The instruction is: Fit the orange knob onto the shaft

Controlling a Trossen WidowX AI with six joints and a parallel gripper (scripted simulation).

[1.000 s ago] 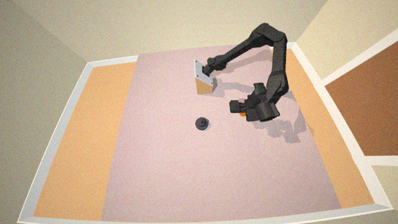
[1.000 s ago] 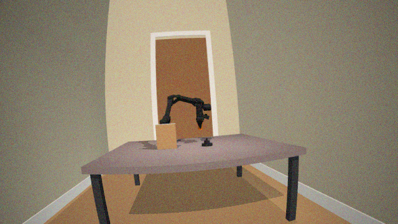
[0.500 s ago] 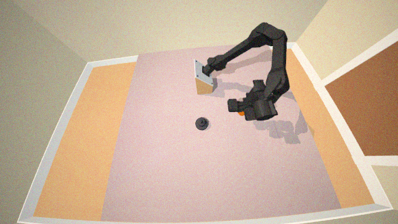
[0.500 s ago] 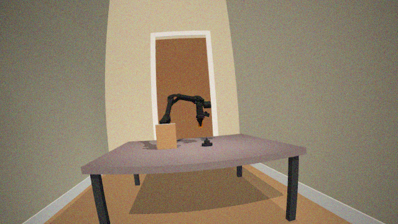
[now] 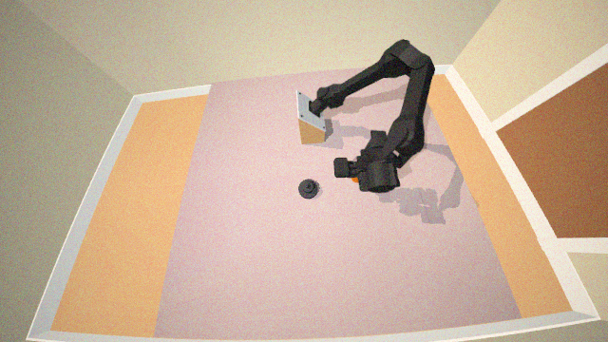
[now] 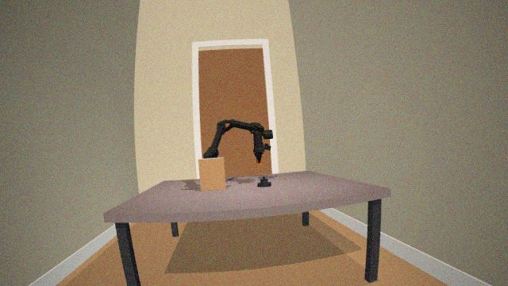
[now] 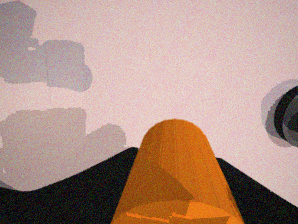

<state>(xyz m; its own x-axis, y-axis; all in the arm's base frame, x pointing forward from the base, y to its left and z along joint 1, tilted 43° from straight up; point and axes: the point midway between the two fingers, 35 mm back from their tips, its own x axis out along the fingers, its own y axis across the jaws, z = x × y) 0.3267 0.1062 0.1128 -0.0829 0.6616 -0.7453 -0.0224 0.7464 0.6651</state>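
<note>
Now: gripper tip 180 mm to the left of the dark pedestal, 100 mm above it and 10 mm short of it. The rest, counted from my gripper tip: orange knob 20 mm above.
</note>
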